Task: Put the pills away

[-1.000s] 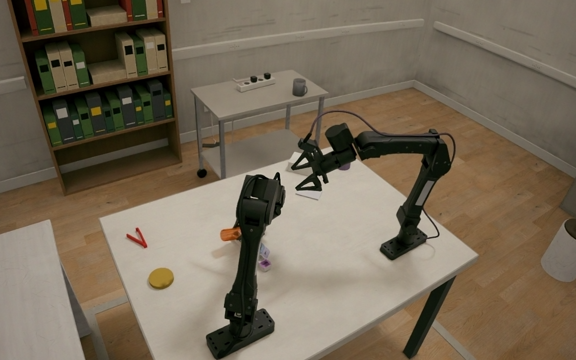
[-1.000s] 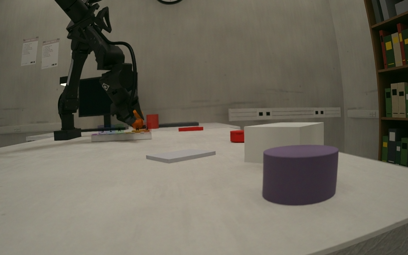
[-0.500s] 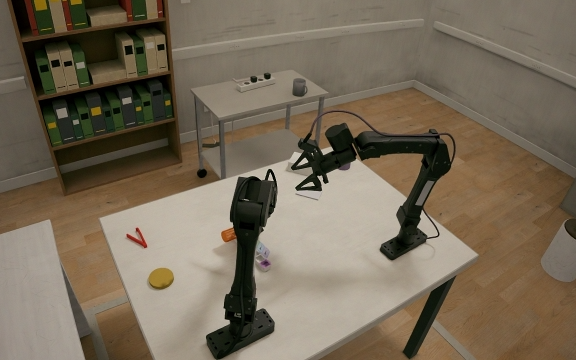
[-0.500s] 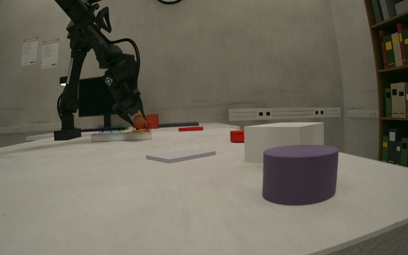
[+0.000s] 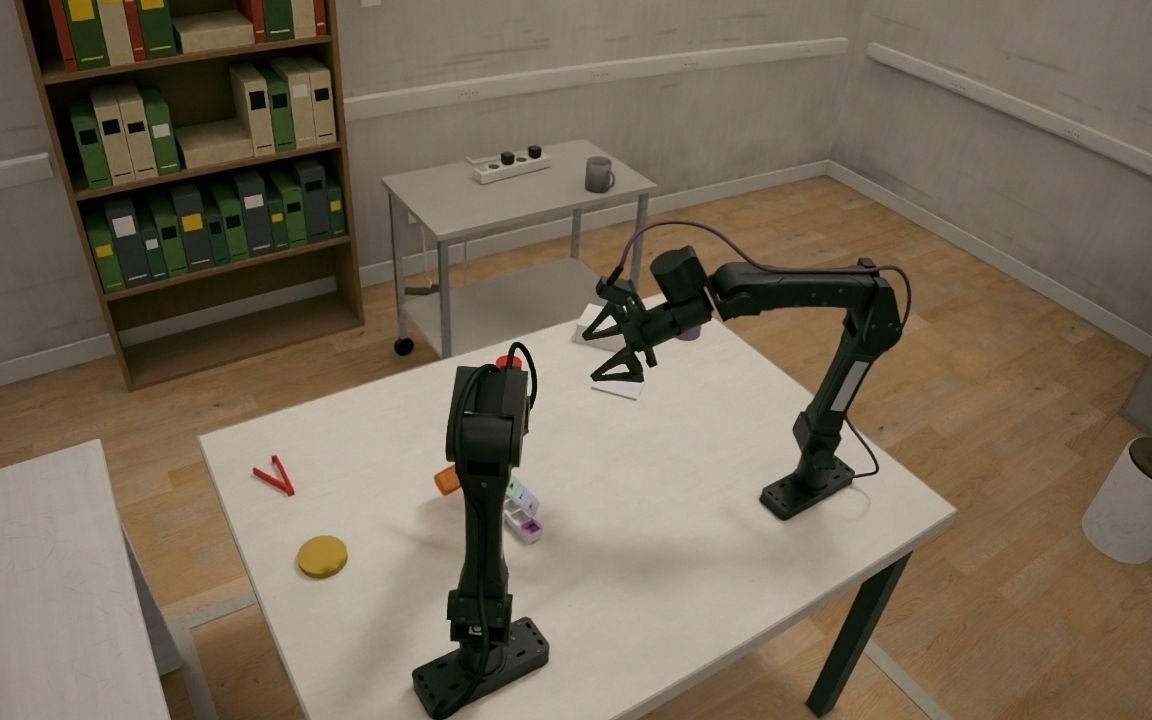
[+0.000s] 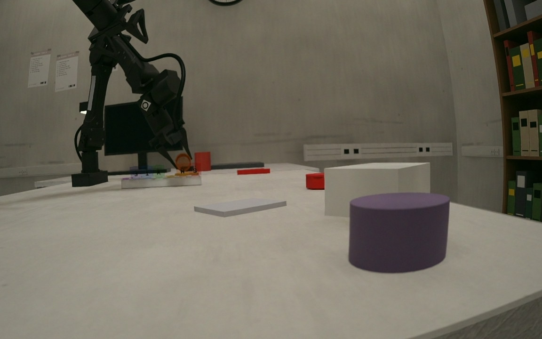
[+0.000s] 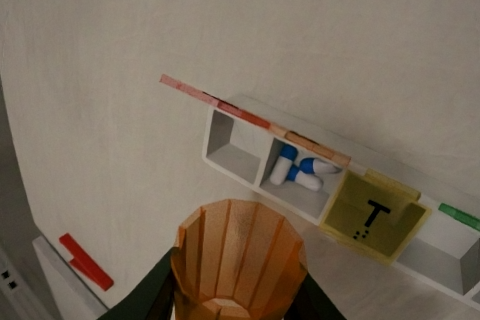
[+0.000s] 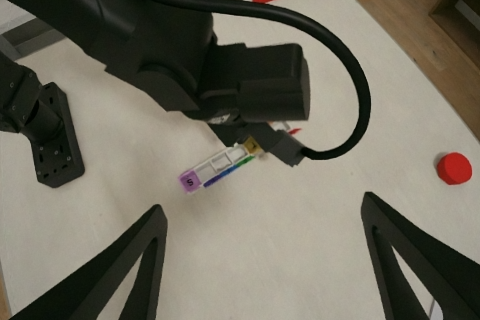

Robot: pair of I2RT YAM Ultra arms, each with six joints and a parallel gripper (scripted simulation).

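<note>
Right now the red cap is 270 mm ahead of my left hand, 250 mm to the right of it and 40 mm below it. From my left hand the other things lie so: flat white card (100 mm ahead, 430 mm to the right, 50 mm below); then yellow disc (10 mm behind, 290 mm to the left, 50 mm below); then orange pill bottle (40 mm to the left).
</note>
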